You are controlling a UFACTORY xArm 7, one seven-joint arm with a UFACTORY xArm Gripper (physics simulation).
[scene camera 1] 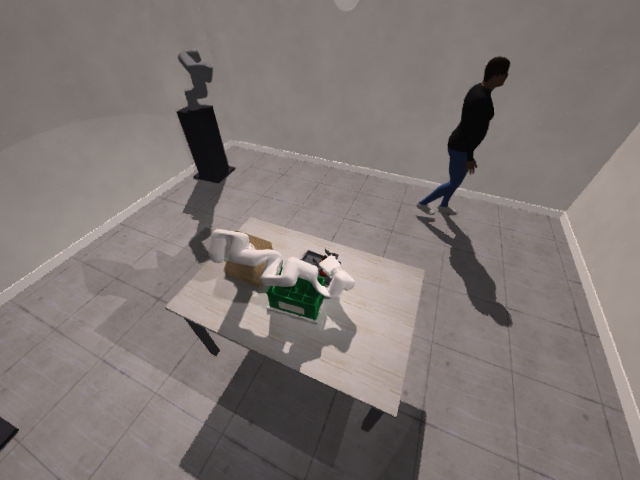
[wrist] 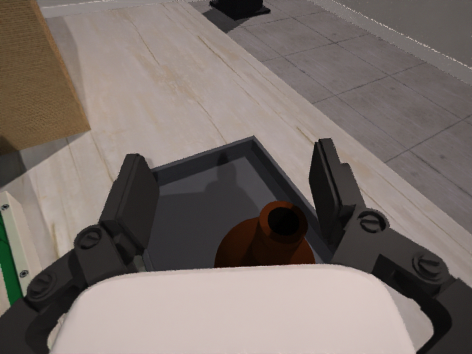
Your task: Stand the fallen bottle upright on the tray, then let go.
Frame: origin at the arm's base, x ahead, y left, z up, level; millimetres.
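Where they show: gripper, fingertip midpoint: [scene camera 1: 319,254] [wrist: 230,165].
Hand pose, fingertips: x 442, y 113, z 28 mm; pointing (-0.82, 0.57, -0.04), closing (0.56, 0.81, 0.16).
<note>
After its pixels a point has its place.
The brown bottle [wrist: 284,242] {x 487, y 117, z 10 mm} looks upright on the dark grey tray [wrist: 185,215] {x 359, y 117, z -144 mm} [scene camera 1: 311,254] {x 339, y 242, z -145 mm}. In the wrist view its round open mouth and neck point up toward the camera, and its lower body is hidden behind the white gripper housing. In the scene view a small red part of the bottle [scene camera 1: 323,273] {x 479, y 88, z -110 mm} shows beside the gripper. My gripper [wrist: 230,165] {x 442, y 113, z 28 mm} is wide open, its two dark fingers apart and nothing between them. It is above the tray, with the bottle's mouth nearer to the housing than the fingertips are.
A green crate [scene camera 1: 293,299] {x 418, y -224, z 25 mm} stands on the table [scene camera 1: 382,320] {x 891, y -87, z -150 mm} beside the tray. A brown box [scene camera 1: 240,271] {x -11, y -89, z -85 mm} [wrist: 35,85] {x 145, y 37, z -65 mm} stands farther along, near the arm's base. A person [scene camera 1: 473,118] is on the floor beyond the table, and a black pedestal [scene camera 1: 205,144] stands at the back left.
</note>
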